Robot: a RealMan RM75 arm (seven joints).
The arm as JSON. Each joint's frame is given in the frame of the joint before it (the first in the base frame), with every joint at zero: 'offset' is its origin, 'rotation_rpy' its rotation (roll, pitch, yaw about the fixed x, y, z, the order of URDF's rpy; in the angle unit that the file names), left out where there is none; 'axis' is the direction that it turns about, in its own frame. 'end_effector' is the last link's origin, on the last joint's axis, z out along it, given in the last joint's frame.
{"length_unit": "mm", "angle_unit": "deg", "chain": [
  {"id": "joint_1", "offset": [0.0, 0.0, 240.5], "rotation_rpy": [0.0, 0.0, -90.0], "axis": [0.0, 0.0, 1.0]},
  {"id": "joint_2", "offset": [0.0, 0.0, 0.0], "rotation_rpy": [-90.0, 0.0, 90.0], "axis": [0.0, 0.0, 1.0]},
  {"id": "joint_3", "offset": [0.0, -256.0, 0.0], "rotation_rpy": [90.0, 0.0, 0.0], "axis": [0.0, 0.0, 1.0]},
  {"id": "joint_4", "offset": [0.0, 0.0, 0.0], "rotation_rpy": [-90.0, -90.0, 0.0], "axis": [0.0, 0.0, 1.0]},
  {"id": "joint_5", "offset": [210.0, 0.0, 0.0], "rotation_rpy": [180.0, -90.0, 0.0], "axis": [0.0, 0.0, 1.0]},
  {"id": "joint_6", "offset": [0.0, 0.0, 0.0], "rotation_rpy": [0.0, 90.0, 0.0], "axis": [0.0, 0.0, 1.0]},
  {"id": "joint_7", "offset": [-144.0, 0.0, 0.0], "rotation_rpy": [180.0, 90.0, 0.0], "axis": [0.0, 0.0, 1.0]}
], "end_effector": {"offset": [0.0, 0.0, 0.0], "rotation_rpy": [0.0, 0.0, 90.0]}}
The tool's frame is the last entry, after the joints.
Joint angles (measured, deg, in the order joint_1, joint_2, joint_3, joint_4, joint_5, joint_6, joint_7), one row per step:
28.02, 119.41, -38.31, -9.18, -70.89, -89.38, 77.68
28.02, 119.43, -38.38, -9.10, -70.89, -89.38, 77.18
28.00, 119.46, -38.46, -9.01, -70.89, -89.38, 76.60
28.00, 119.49, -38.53, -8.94, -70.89, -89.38, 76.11
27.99, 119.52, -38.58, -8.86, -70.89, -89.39, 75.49
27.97, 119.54, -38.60, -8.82, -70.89, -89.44, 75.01
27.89, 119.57, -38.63, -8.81, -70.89, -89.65, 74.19
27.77, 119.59, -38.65, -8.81, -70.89, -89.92, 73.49
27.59, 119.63, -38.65, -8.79, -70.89, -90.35, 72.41
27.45, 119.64, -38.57, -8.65, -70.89, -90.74, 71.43
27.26, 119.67, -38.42, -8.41, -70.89, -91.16, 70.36
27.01, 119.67, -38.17, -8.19, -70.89, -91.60, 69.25
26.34, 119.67, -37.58, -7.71, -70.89, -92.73, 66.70
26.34, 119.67, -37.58, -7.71, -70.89, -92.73, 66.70
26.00, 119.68, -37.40, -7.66, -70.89, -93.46, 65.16
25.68, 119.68, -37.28, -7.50, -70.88, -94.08, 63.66
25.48, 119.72, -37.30, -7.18, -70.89, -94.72, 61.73
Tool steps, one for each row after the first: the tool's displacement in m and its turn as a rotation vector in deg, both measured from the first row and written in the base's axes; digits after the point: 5 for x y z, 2 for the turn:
-0.00007, -0.00027, -0.00055, 0.19, -0.34, 0.13
-0.00007, -0.00068, -0.00122, 0.42, -0.72, 0.25
-0.00019, -0.00095, -0.00180, 0.61, -1.05, 0.38
-0.00025, -0.00128, -0.00236, 0.89, -1.45, 0.53
-0.00029, -0.00157, -0.00262, 1.15, -1.75, 0.67
-0.00039, -0.00233, -0.00272, 1.64, -2.24, 1.01
-0.00034, -0.00330, -0.00264, 2.10, -2.62, 1.32
-0.00031, -0.00481, -0.00256, 2.81, -3.18, 1.79
-0.00013, -0.00619, -0.00248, 3.45, -3.61, 2.13
0.00034, -0.00802, -0.00264, 4.14, -3.99, 2.38
0.00129, -0.00996, -0.00228, 4.96, -4.39, 2.54
0.00369, -0.01496, -0.00119, 6.92, -5.30, 2.91
0.00369, -0.01496, -0.00119, 6.92, -5.30, 2.91
0.00430, -0.01747, -0.00024, 8.14, -6.00, 3.44
0.00506, -0.01999, 0.00024, 9.22, -6.70, 3.85
0.00494, -0.02251, -0.00035, 10.35, -7.61, 4.49

